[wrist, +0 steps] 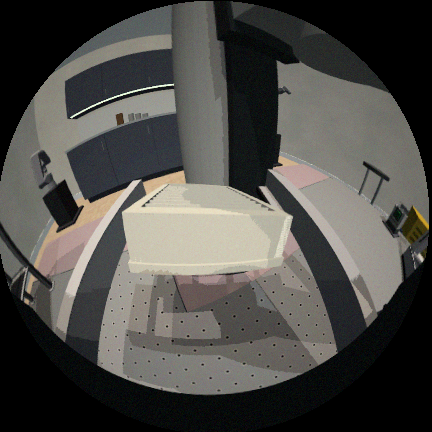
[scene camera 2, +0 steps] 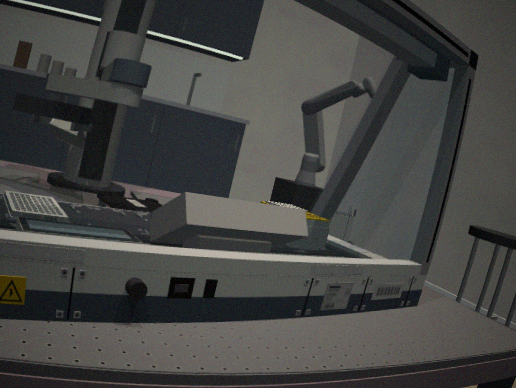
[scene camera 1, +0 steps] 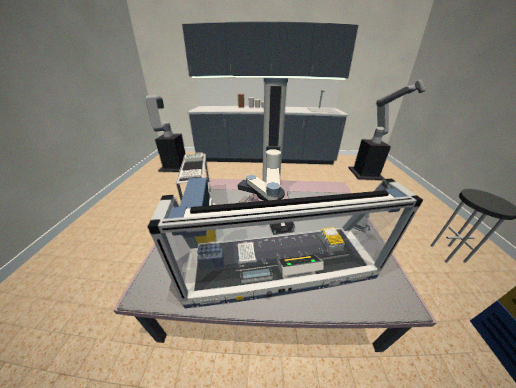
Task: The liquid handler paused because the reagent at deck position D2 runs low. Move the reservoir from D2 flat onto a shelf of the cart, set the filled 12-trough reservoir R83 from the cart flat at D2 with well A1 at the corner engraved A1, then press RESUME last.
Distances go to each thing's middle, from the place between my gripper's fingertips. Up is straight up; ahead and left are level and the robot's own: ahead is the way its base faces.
The white-framed 12-trough reservoir (wrist: 178,228) lies 2 cm below my hand and 1 cm to the right of it.
